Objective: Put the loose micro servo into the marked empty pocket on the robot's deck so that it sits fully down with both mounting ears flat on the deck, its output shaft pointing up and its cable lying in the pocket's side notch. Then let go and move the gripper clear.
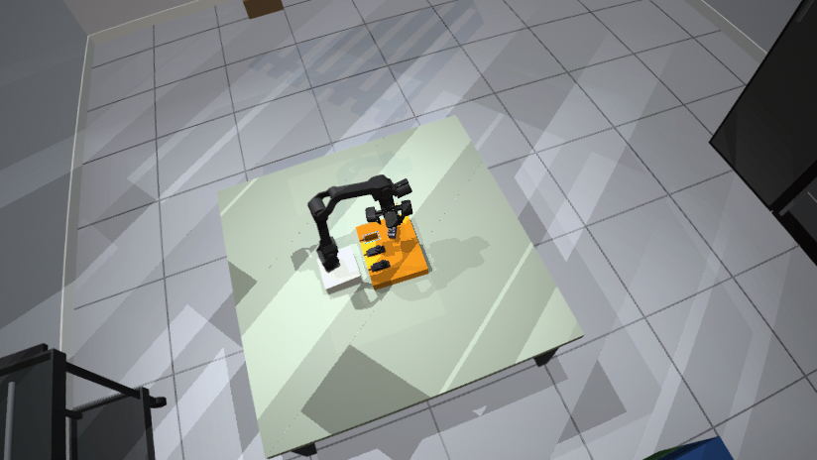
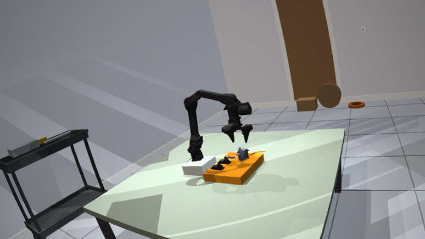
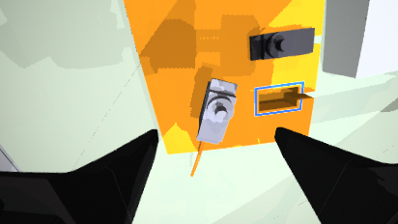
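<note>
Right now my gripper tip is 50 mm to the left of the orange deck and 130 mm above it.
</note>
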